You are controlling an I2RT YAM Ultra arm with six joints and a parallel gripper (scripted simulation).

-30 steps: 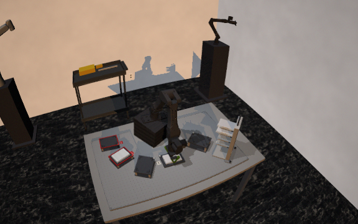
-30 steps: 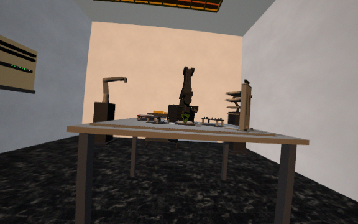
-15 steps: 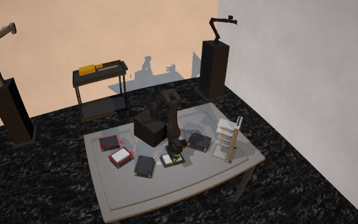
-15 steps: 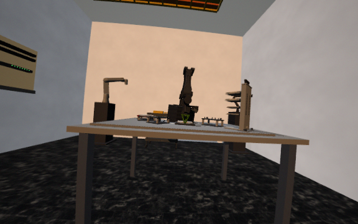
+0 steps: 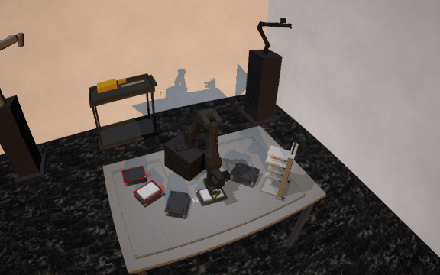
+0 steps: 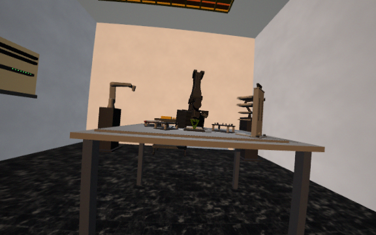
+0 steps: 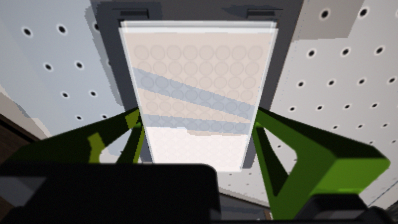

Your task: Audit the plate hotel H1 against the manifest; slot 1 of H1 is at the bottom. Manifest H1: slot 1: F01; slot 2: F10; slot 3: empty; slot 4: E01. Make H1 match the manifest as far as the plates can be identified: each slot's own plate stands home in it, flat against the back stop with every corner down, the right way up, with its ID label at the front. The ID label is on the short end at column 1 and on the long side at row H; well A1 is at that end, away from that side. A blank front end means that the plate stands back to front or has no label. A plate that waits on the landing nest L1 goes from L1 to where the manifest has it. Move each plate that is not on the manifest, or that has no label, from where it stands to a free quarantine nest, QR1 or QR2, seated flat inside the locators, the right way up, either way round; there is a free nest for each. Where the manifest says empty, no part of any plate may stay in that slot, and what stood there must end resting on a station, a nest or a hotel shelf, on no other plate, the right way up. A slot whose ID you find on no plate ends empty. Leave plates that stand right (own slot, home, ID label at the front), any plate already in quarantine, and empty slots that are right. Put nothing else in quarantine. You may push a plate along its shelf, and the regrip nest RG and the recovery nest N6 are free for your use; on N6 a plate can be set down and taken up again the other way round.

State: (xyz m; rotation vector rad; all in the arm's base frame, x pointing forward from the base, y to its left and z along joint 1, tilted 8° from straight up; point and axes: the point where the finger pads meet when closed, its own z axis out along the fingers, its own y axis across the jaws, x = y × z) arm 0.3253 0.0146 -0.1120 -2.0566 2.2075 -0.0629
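The dark regrip nest is 260 mm to the left of my hand, 50 mm behind it and 30 mm above it. From my hand the other things lie so: white plate (right at my hand); then N6 tag (100 mm to the right, 20 mm below, 10 mm behind); then RG tag (200 mm to the left, 130 mm behind, 20 mm below).
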